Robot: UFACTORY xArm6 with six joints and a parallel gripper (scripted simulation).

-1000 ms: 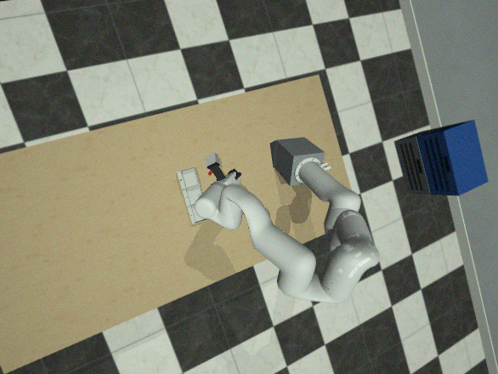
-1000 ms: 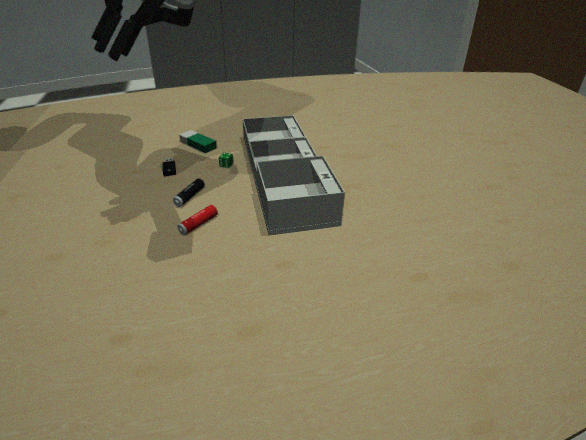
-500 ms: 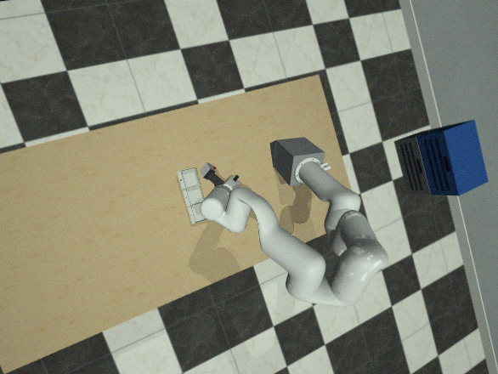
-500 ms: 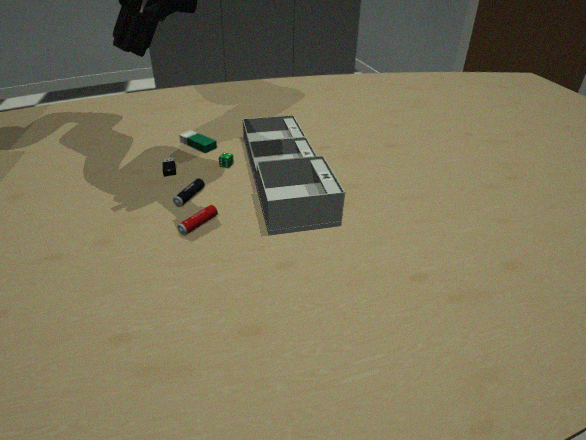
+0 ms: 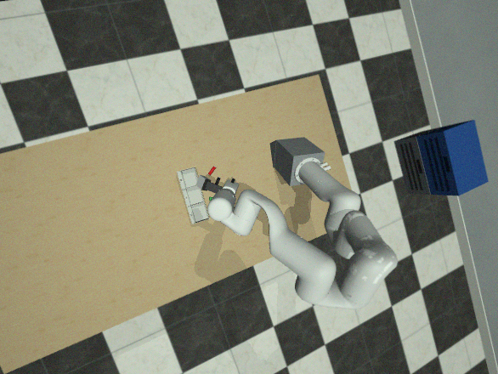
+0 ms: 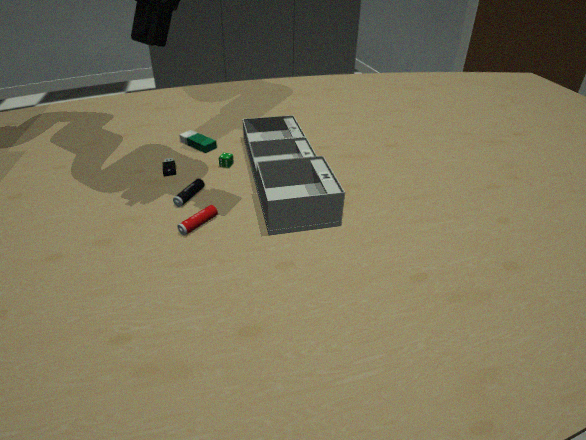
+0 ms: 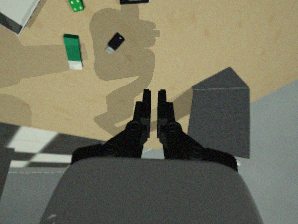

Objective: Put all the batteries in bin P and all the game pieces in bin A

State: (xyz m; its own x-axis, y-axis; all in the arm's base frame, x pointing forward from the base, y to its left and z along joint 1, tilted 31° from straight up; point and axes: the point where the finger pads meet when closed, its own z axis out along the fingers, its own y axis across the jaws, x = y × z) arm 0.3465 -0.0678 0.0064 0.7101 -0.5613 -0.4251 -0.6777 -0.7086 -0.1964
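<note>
My gripper is now 180 mm above the bin, 140 mm short of it and 20 mm to the left of it. The rest, counted from my hand: black battery: 200 mm below, 40 mm to the right, 10 mm ahead; black USB stick: 200 mm below, 40 mm to the left, 10 mm behind; green die: 190 mm below, 70 mm ahead, 20 mm to the left.
</note>
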